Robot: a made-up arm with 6 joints.
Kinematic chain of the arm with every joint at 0, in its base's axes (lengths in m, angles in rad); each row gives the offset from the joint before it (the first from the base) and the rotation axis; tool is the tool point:
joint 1: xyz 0 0 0.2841 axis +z
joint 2: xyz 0 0 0 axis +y
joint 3: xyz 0 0 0.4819 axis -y
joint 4: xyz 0 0 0 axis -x
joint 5: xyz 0.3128 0 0 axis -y
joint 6: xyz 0 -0.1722 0 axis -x
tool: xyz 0 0 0
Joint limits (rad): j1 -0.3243..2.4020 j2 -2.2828..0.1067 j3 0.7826..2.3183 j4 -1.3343..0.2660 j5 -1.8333..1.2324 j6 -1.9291..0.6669
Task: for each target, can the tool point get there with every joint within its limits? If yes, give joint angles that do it. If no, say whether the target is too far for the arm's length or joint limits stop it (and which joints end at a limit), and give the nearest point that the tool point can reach.
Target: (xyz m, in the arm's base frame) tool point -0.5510 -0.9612 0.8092
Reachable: no: too far | nearest point -0.3764 -0.6567 0.6429 | short by 0.388 m
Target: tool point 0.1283 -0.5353 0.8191
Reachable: yes | joints 1.5973 -1.1108 1.1718 -0.8465 0.4402 -0.6401
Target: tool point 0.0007 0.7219 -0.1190
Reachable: no: joint limits stop it (at a limit: joint 1, joint 2, joint 3, joint 4) | nearest point -0.5493 0.1421 -0.3230 | short by 0.825 m
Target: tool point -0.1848 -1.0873 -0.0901
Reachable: no: too far | nearest point -0.1329 -0.7820 0.0150 | short by 0.327 m
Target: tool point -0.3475 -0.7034 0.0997
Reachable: yes | joints 0.8908 -1.6973 1.8291 0.0386 -0.7218 -0.1875
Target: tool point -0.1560 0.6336 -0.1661
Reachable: no: joint limits stop it (at a limit: joint 1, joint 2, joint 3, joint 4) | nearest point -0.5493 0.1421 -0.3230 | short by 0.649 m
